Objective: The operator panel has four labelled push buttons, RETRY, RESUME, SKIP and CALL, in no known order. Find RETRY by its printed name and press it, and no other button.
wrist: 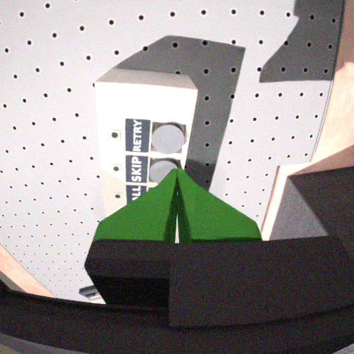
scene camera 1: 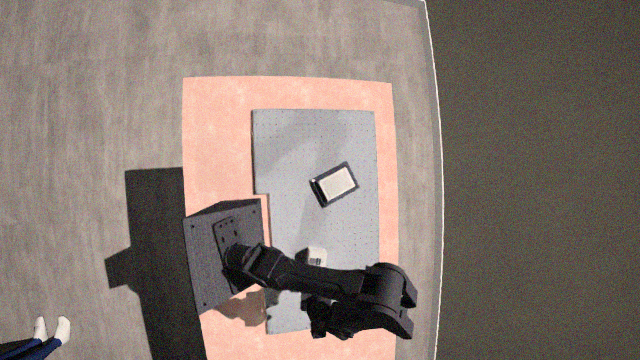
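Pixels of known places: arm's base at its link origin: (scene camera 1: pixel 232 255).
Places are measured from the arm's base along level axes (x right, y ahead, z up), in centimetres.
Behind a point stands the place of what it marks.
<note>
The operator panel (scene camera 1: pixel 317 251) {z -22.3, x 15.8, y 23.3 cm} (wrist: pixel 145 95) is a cream box; the arm partly covers it in the scene view. In the wrist view the RETRY label (wrist: pixel 137 135) is at the far end, beside its round grey button (wrist: pixel 168 138). The SKIP label (wrist: pixel 137 169) and its button (wrist: pixel 164 171) come after it, then the partly covered CALL label (wrist: pixel 135 193). RESUME is hidden behind the fingers. My gripper (wrist: pixel 176 177) is shut and empty, its green fingertips together, in line with the right edge of the SKIP button in the picture. Whether they touch anything cannot be told.
The panel stands on a grey perforated board (scene camera 1: pixel 290 150) {z -27.1, x -23.7, y 26.0 cm} (wrist: pixel 50 100) on a pink mat (scene camera 1: pixel 215 130) {z -28.5, x -39.7, y 0.9 cm}. A dark tray-like object with a cream top (scene camera 1: pixel 337 184) {z -24.6, x -5.7, y 39.1 cm} lies farther up the board. A dark block (scene camera 1: pixel 220 260) {z 2.8, x -0.5, y -2.4 cm} under the arm's base is at the left.
</note>
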